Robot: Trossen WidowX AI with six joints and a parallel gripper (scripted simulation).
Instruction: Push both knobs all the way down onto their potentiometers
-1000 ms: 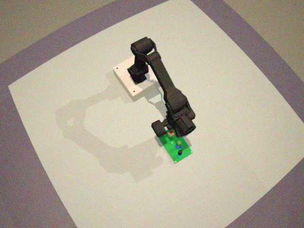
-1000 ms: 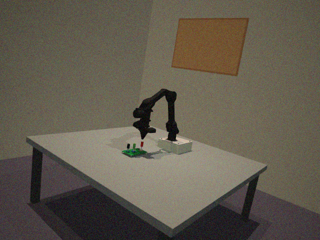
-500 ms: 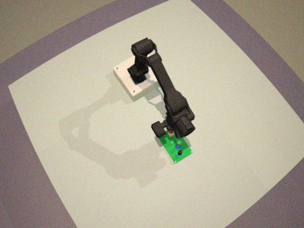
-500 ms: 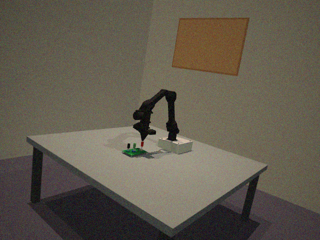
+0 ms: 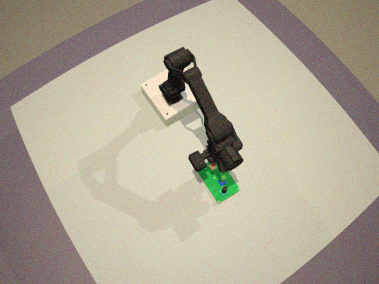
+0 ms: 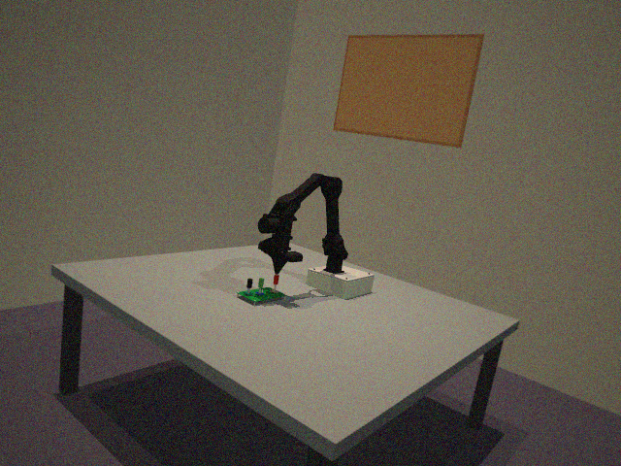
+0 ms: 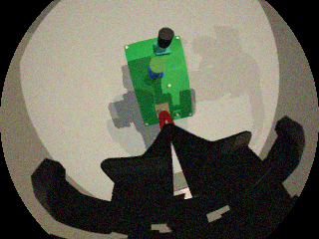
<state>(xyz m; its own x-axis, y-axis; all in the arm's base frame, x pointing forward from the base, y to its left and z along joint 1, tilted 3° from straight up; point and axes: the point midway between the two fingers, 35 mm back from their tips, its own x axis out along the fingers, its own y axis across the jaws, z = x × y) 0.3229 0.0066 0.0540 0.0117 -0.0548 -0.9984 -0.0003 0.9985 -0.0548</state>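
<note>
Right now my gripper tip is 2 cm above the red knob.
</note>
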